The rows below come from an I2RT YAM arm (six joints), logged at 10 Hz.
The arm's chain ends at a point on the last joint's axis. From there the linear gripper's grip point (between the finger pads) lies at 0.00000 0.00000 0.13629 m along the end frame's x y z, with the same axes.
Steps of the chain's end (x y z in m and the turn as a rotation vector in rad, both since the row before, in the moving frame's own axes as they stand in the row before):
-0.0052, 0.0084, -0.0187, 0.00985, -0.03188, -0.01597
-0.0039, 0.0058, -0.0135, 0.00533, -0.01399, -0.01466
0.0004, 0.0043, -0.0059, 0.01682, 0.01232, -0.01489
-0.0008, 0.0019, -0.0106, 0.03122, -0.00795, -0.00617
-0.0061, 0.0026, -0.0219, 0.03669, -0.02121, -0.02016
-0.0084, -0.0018, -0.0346, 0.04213, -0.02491, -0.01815
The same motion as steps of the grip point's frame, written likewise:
-0.0096, 0.0071, -0.0188, 0.00985, -0.03188, -0.01597
-0.0058, 0.0051, -0.0135, 0.00533, -0.01399, -0.01466
0.0021, 0.0020, -0.0059, 0.01682, 0.01232, -0.01489
-0.0019, -0.0024, -0.0107, 0.03122, -0.00795, -0.00617
-0.0090, -0.0024, -0.0220, 0.03669, -0.02121, -0.02016
-0.0118, -0.0075, -0.0348, 0.04213, -0.02491, -0.01815

